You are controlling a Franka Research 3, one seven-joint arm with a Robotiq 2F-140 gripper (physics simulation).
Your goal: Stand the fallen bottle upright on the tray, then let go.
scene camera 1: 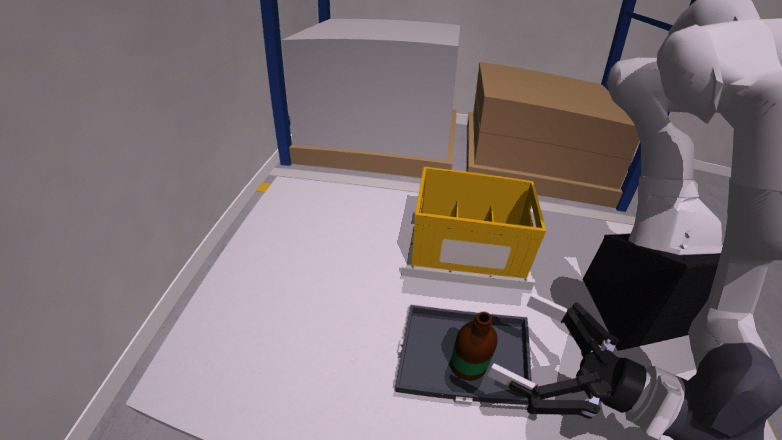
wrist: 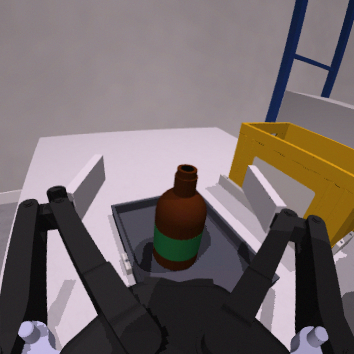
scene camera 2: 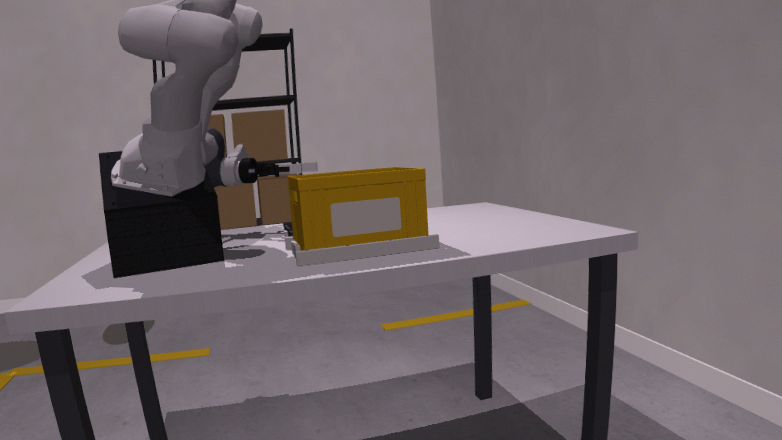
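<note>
The brown bottle (scene camera 1: 474, 347) (wrist: 180, 217) with a green band stands upright, base down, on the dark grey tray (scene camera 1: 426, 333) (wrist: 131, 225), in scene camera 1's view right of the tray's middle. My gripper (scene camera 1: 519, 338) (scene camera 2: 306, 166) (wrist: 175, 171) is wide open and holds nothing. It is level, drawn back on the robot's side of the bottle. In the wrist view the bottle shows between the two spread pads, farther off and apart from them. In scene camera 2's view the bottle does not show.
The yellow crate (scene camera 1: 426, 246) (scene camera 2: 311, 218) (wrist: 295, 150) stands beside the tray, within a low white rail (scene camera 1: 464, 278) (scene camera 2: 366, 250) (wrist: 240, 212). The black robot base (scene camera 1: 650, 290) (scene camera 2: 164, 235) is beyond the crate's right side in scene camera 1's view.
</note>
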